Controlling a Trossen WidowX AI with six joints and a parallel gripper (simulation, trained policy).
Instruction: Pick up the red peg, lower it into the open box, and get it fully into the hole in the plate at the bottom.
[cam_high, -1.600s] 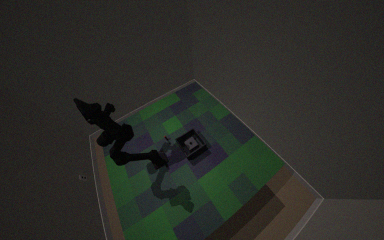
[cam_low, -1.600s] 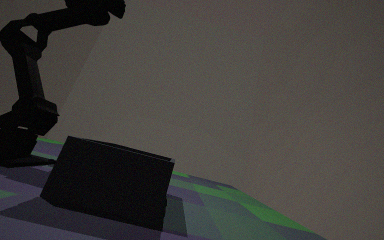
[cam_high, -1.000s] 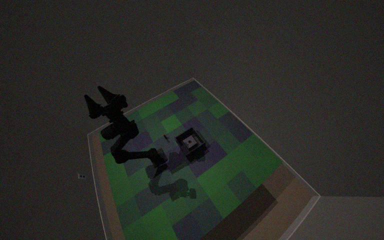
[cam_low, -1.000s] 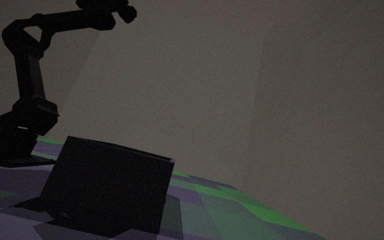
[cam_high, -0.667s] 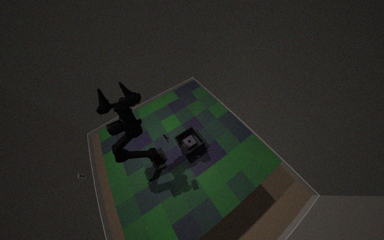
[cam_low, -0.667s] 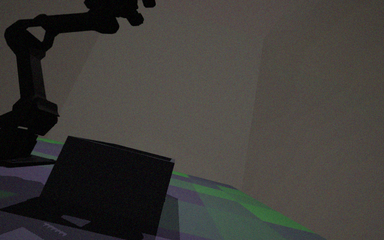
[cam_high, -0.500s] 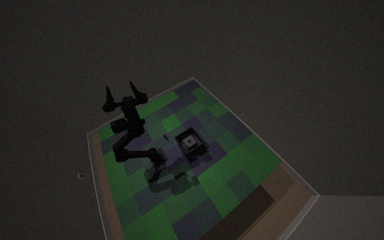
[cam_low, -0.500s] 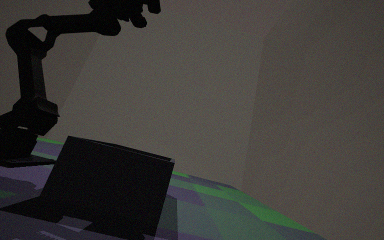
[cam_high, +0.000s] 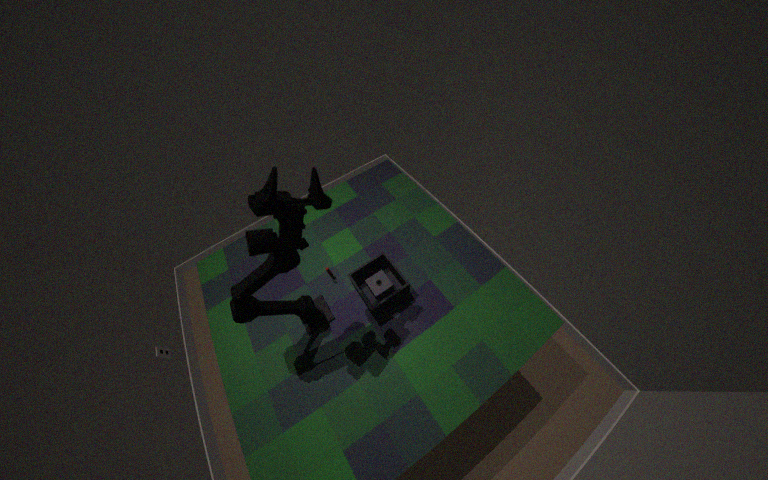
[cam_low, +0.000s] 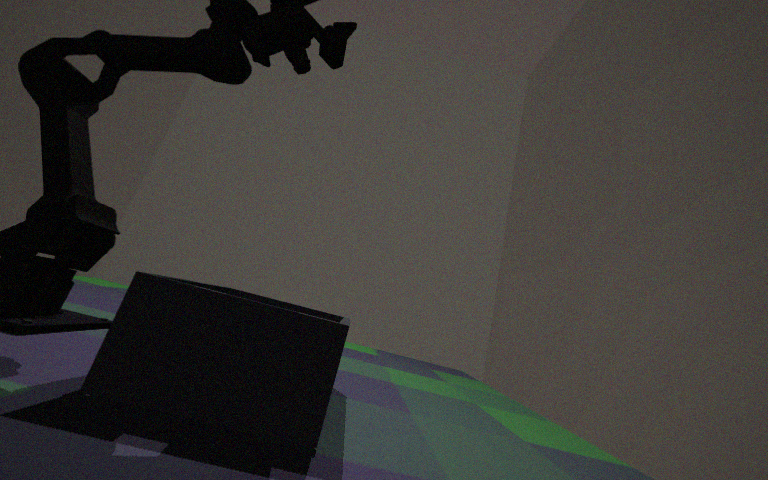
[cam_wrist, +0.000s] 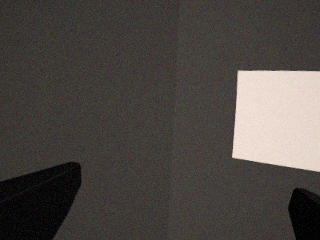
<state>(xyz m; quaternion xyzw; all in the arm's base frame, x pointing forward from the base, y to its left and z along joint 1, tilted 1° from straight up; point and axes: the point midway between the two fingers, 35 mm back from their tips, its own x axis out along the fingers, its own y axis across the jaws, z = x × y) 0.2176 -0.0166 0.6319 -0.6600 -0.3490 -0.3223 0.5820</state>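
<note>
Right now my gripper tip is 63 cm above the red peg, 10 cm to the right of it and 6 cm past it. The rest, counted from my gripper tip: dark box: 64 cm below, 11 cm to the right, 7 cm ahead; light grey plate: 62 cm below, 11 cm to the right, 7 cm ahead.
</note>
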